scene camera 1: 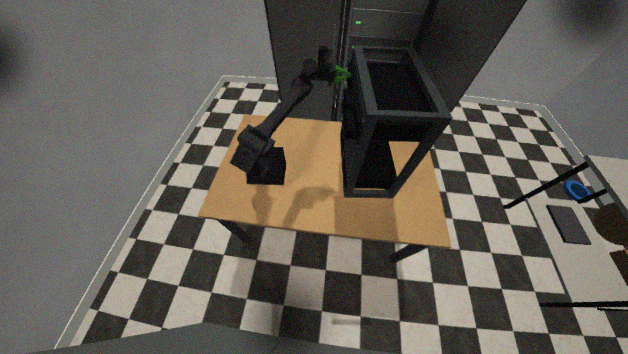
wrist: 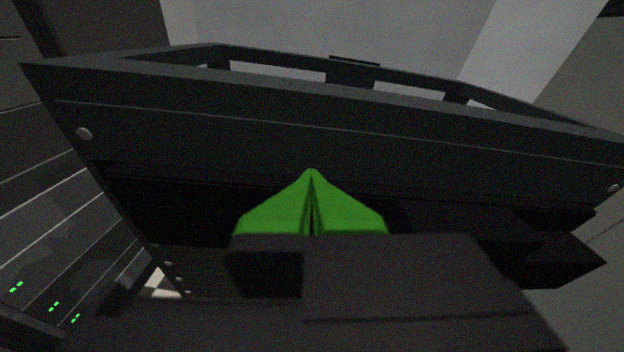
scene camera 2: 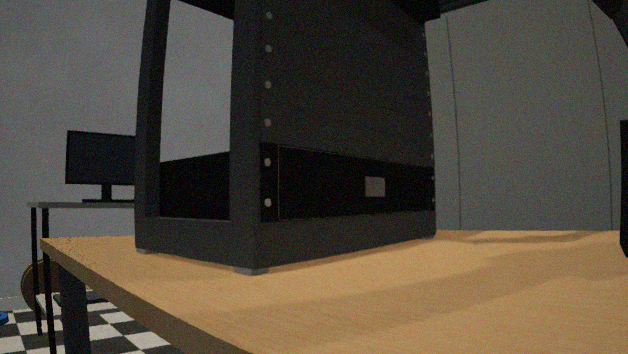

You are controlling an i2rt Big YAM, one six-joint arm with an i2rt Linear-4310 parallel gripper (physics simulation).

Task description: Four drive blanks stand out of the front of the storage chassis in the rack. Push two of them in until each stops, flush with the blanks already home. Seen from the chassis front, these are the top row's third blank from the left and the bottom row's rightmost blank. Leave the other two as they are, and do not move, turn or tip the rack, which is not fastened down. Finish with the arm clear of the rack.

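Frame: origin at the arm's base, x right, y back, z down, level; metres.
Seen in the pictures: gripper, fingertip midpoint: (scene camera 1: pixel 351 75) (wrist: pixel 311 176).
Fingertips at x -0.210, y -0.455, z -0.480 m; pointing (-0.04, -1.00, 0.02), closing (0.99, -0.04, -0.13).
Offsets run from my fingertips to a thing's top centre. "spot": to the spot under its first point. Level surfaces: height alone.
The dark rack (scene camera 1: pixel 410 119) (scene camera 2: pixel 246 125) (wrist: pixel 280 86) stands upright on the table. My gripper (scene camera 1: pixel 348 74) (wrist: pixel 311 176) has green fingers, shut with nothing between them. It is at the rack's front, near the far end of its upper part in the scene camera 1 view. In the wrist view the fingertips overlap the dark band below the top panel; contact cannot be told. The chassis front is very dark there, and single blanks cannot be told apart. Dark block shapes {spot: dx +0.240, dy +0.017, dz +0.046 m} (wrist: pixel 565 260) jut out at the right of the wrist view; their slots cannot be told.
The wooden table {dz +0.562 m} (scene camera 1: pixel 310 150) (scene camera 2: pixel 450 295) carries the rack and the arm's base (scene camera 1: pixel 267 167). A tall cabinet with green lights (scene camera 1: pixel 385 24) (wrist: pixel 45 240) stands behind. A black lower unit with a pale label {spot: dx +0.071, dy -0.020, dz +0.459 m} (scene camera 2: pixel 375 186) sits low in the rack. A monitor (scene camera 2: pixel 100 157) stands beyond.
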